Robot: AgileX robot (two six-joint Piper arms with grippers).
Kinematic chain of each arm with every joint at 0, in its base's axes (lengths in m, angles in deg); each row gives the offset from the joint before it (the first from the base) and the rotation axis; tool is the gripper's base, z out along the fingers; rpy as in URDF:
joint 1: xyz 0 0 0.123 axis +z
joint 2: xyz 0 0 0 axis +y
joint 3: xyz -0.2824 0 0.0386 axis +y
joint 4: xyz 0.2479 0 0.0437 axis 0.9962 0 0.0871
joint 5: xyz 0 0 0 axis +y
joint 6: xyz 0.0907 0 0.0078 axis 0.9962 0 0.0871
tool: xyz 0 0 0 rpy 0 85 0
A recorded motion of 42 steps. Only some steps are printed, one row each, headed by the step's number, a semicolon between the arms.
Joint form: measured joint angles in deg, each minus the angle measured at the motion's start. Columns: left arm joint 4, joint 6, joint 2, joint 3, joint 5, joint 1; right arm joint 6, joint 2, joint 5, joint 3, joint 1, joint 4.
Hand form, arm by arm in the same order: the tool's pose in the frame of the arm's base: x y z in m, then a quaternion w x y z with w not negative. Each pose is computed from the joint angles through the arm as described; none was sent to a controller.
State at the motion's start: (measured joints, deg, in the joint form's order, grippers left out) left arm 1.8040 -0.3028 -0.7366 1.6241 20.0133 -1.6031; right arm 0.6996 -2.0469 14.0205 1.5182 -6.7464 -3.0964
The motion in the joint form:
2: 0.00 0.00 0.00 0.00 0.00 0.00; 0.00 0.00 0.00 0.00 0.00 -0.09
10: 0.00 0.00 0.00 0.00 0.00 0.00; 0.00 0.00 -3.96 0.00 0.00 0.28
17: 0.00 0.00 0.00 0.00 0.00 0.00; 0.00 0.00 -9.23 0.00 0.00 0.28
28: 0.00 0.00 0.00 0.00 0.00 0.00; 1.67 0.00 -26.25 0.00 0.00 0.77
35: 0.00 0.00 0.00 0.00 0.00 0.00; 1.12 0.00 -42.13 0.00 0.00 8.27
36: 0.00 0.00 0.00 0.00 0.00 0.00; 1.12 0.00 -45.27 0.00 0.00 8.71
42: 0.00 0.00 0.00 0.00 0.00 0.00; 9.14 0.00 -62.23 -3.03 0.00 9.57
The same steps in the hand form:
2: 0.0532 -0.0005 0.1728 0.60257 0.01761 0.79787 0.00319; 0.0534 -0.0076 0.1839 0.65046 0.03317 0.75667 -0.05710
10: 0.0532 -0.0005 0.1728 0.60257 0.01761 0.79787 0.00319; 0.0542 -0.0072 0.1902 0.67642 0.03285 0.73370 -0.05533
17: 0.0532 -0.0005 0.1728 0.60257 0.01761 0.79787 0.00319; 0.0545 -0.0068 0.1985 0.70945 0.02989 0.70186 -0.05637
28: 0.0532 -0.0005 0.1728 0.60257 0.01761 0.79787 0.00319; 0.0504 -0.0052 0.2251 0.80650 0.03172 0.58871 -0.04432
35: 0.0532 -0.0005 0.1728 0.60257 0.01761 0.79787 0.00319; 0.0390 -0.0085 0.2476 0.88083 0.07268 0.46765 -0.01283
36: 0.0532 -0.0005 0.1728 0.60257 0.01761 0.79787 0.00319; 0.0361 -0.0089 0.2516 0.89329 0.07476 0.44305 -0.01236
42: 0.0532 -0.0005 0.1728 0.60257 0.01761 0.79787 0.00319; 0.0102 -0.0089 0.2861 0.95572 0.09175 0.27514 0.04983

